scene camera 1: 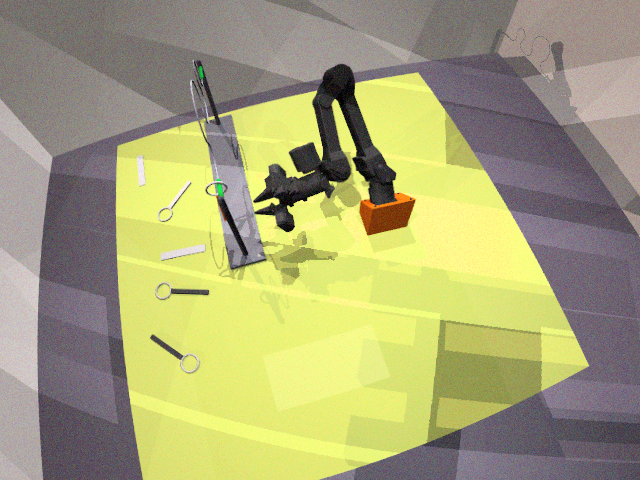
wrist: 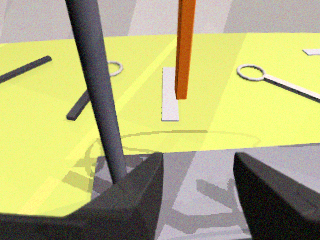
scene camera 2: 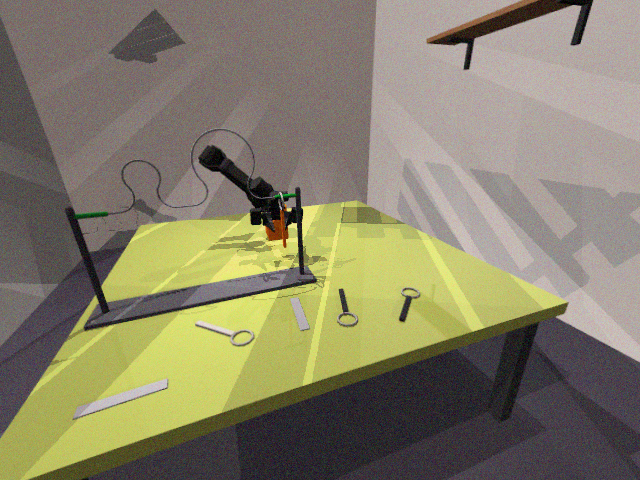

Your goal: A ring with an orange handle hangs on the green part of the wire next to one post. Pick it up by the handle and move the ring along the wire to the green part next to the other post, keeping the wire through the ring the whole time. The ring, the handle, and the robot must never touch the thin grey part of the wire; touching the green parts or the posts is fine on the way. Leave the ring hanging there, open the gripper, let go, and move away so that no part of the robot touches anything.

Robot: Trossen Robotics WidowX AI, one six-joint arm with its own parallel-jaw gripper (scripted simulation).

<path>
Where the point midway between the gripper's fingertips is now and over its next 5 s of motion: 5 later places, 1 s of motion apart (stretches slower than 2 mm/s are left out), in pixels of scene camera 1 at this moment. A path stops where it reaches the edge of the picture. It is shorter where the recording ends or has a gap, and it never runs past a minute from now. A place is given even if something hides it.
My gripper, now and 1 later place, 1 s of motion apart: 254, 207; 269, 202
</path>
